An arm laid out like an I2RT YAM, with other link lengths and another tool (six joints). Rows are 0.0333 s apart.
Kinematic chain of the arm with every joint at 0, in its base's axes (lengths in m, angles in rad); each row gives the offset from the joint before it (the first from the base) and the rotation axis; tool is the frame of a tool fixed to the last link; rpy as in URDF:
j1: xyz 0 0 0.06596 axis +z
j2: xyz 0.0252 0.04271 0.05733 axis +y
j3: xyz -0.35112 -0.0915 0 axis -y
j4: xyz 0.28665 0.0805 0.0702 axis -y
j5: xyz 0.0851 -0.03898 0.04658 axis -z
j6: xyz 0.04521 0 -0.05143 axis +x
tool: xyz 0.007 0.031 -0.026 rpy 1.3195 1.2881 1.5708
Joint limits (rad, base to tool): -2.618..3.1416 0..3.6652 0..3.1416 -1.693..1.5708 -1.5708..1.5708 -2.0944..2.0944
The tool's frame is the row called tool.
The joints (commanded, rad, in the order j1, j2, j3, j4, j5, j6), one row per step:
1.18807 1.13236 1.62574 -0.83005 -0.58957 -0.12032
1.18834 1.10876 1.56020 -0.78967 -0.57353 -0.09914
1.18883 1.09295 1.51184 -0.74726 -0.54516 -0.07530
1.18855 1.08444 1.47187 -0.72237 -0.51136 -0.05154
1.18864 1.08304 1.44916 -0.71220 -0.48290 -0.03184
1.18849 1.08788 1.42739 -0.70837 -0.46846 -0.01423
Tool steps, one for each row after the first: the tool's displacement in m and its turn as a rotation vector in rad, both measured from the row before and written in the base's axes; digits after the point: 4 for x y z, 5 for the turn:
0.0003 0.0011 -0.0127 -0.00799 0.01549 -0.02072
0.0013 0.0027 -0.0088 0.00107 0.01015 -0.03293
0.0020 0.0036 -0.0093 -0.01408 0.01471 -0.03892
0.0018 0.0033 -0.0063 -0.01651 0.01398 -0.03252
0.0019 0.0046 -0.0077 -0.02503 0.02042 -0.01916

